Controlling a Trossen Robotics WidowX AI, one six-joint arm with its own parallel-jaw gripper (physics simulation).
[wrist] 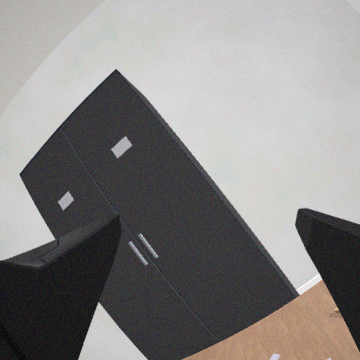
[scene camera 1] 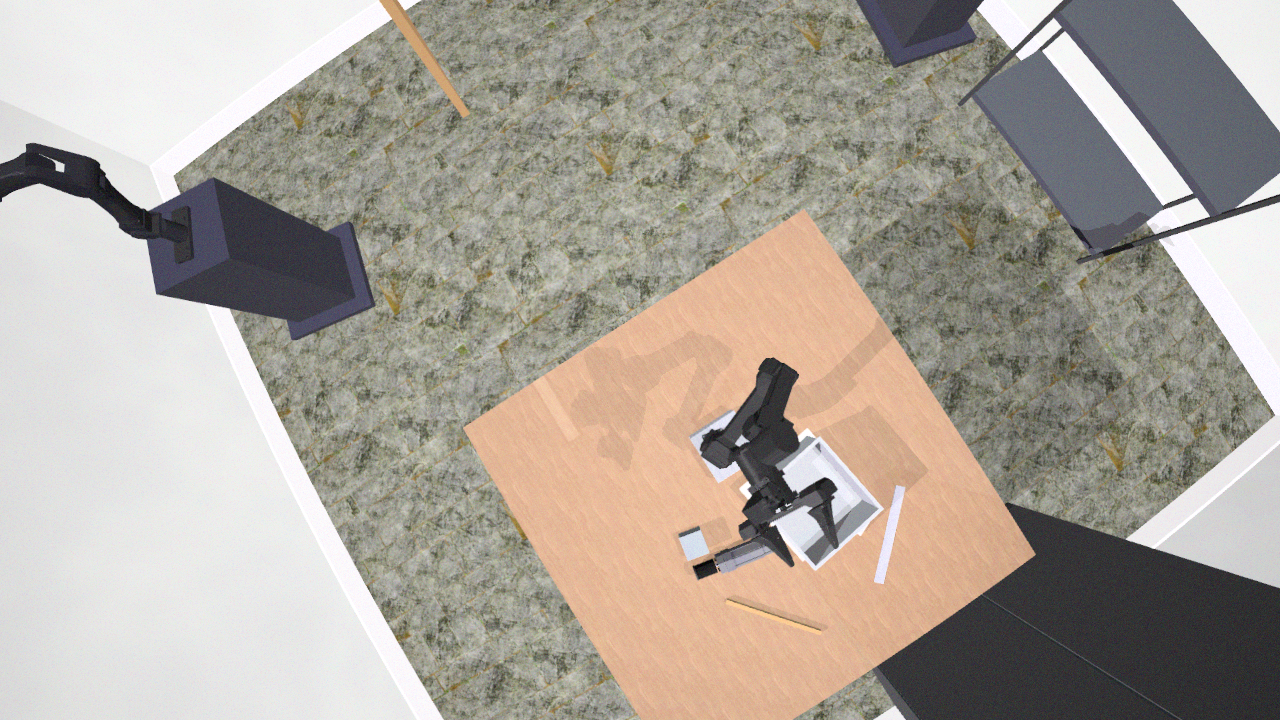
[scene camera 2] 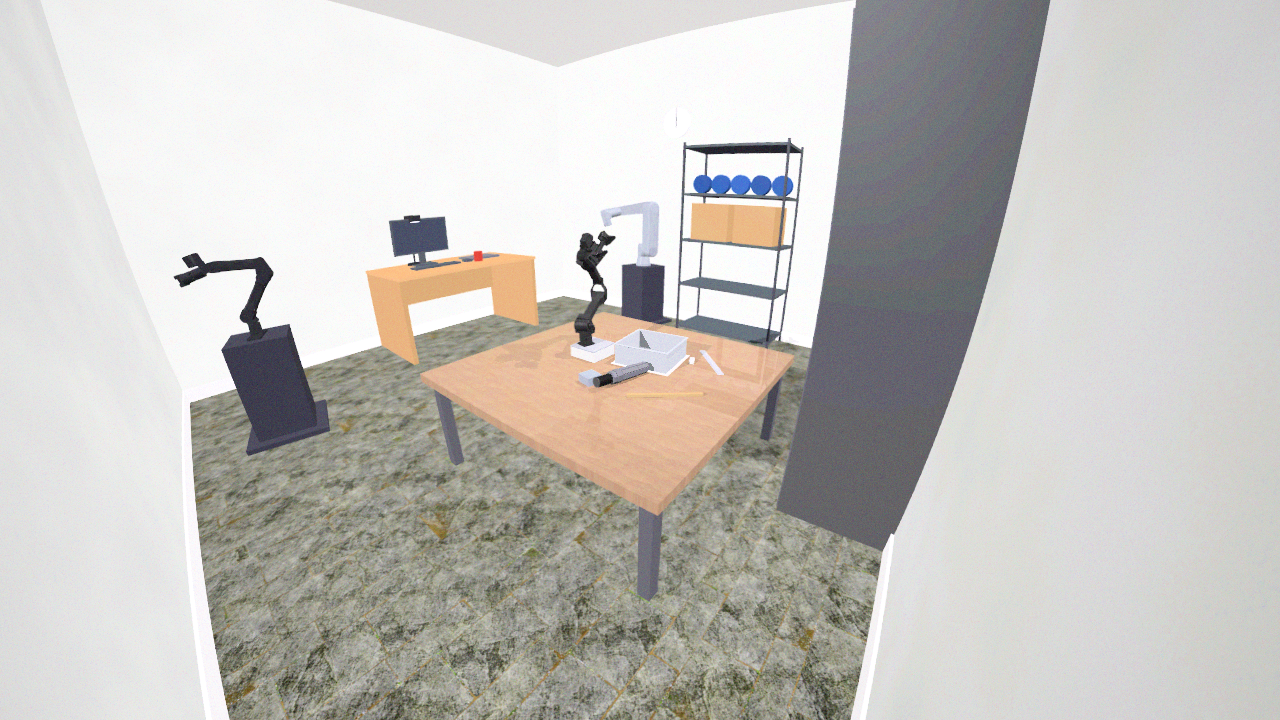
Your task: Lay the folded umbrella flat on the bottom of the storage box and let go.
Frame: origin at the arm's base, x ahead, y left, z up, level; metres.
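Seen in the pictures: gripper, fingertip midpoint: [wrist: 209, 221] [scene camera 1: 814, 557] [scene camera 2: 611, 243]; arm's base, link origin: [scene camera 1: 715, 441] [scene camera 2: 586, 343].
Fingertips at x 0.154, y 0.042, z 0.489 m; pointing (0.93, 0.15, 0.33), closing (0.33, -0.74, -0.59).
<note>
Pixels of each thing's top centre, then the offset from my fingertips to it. Level surfaces: height alone.
- folded umbrella, top centre: [scene camera 1: 740, 560] [scene camera 2: 622, 367] dx +0.188, dy -0.097, dz -0.486 m
- white open storage box, top centre: [scene camera 1: 817, 503] [scene camera 2: 651, 340] dx +0.101, dy +0.158, dz -0.448 m
- pale blue block, top centre: [scene camera 1: 694, 545] [scene camera 2: 590, 373] dx +0.111, dy -0.209, dz -0.509 m
- thin yellow stick, top centre: [scene camera 1: 774, 617] [scene camera 2: 665, 393] dx +0.407, dy -0.064, dz -0.533 m
- white strip, top centre: [scene camera 1: 890, 534] [scene camera 2: 710, 361] dx +0.308, dy +0.355, dz -0.543 m
- table, surface height: dz -0.545 m
The folded umbrella [scene camera 1: 742, 557] [scene camera 2: 626, 372], grey with a black handle end, lies on the table beside the storage box. In scene camera 1 its far end is partly hidden by a gripper finger. The white open storage box [scene camera 1: 861, 526] [scene camera 2: 666, 356] stands on the table, partly covered by the arm in scene camera 1; the part of its bottom that shows there is bare. My gripper [scene camera 1: 814, 556] [scene camera 2: 609, 247] [wrist: 209, 221] is open and empty, high above the table, fingers spread wide. Umbrella and box do not show in the wrist view.
A pale blue block [scene camera 1: 693, 542] [scene camera 2: 588, 377] lies by the umbrella's handle. A thin yellow stick [scene camera 1: 774, 615] [scene camera 2: 666, 394] and a white strip [scene camera 1: 889, 534] [scene camera 2: 711, 361] lie on the table [scene camera 1: 626, 501] [scene camera 2: 537, 402]. A dark cabinet [scene camera 1: 1118, 608] [scene camera 2: 921, 223] [wrist: 175, 200] stands near the table.
</note>
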